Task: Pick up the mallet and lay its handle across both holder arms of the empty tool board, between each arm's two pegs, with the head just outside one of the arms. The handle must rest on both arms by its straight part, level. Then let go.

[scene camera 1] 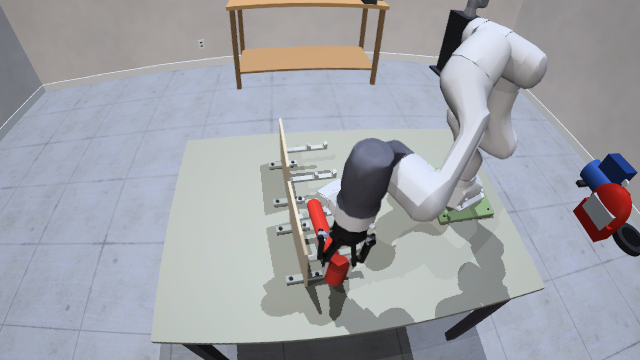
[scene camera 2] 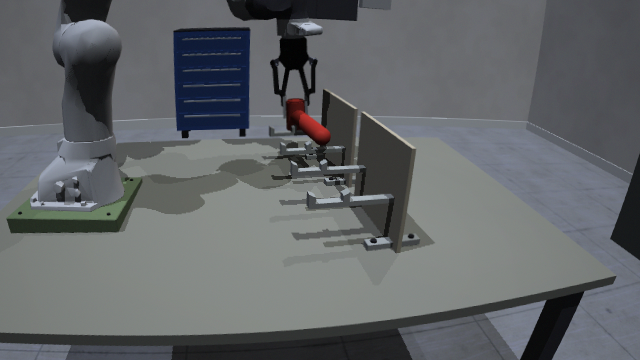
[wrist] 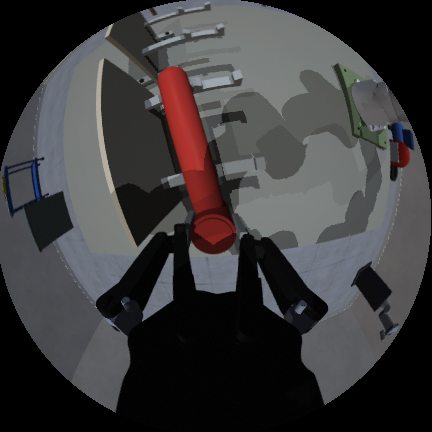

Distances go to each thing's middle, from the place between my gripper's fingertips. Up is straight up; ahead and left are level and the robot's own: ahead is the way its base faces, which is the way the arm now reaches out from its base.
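There is the red mallet (scene camera 1: 338,266), and my gripper is 10 mm below it and 110 mm to the left of it.
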